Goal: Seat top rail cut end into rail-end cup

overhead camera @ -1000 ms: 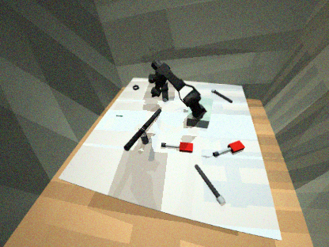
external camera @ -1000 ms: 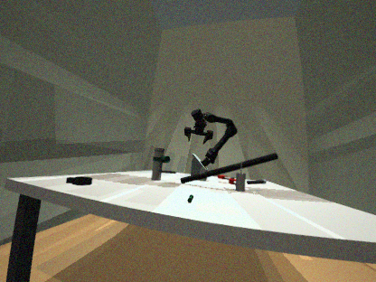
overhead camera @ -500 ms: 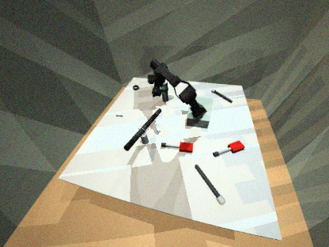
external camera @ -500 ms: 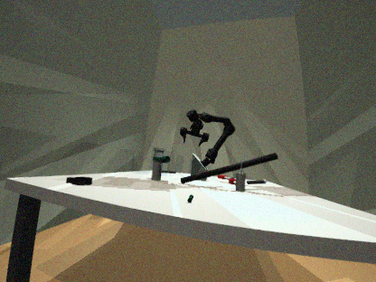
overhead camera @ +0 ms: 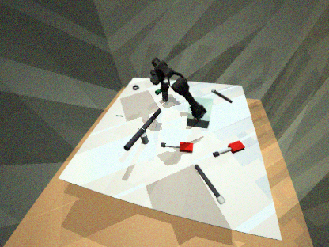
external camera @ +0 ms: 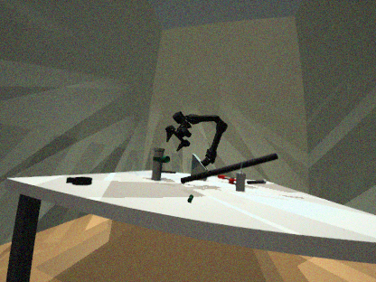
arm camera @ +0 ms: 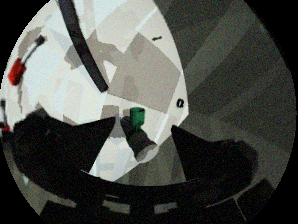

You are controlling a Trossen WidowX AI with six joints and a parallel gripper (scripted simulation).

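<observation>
Now: the rail-end cup 1 cm ahead of my gripper tip, 4 cm to the right of it and 8 cm below it. The rest, counted from my gripper tip: short grey post: 4 cm behind, 41 cm to the left, 11 cm below; then black ring: 38 cm ahead, 22 cm to the right, 21 cm below.
</observation>
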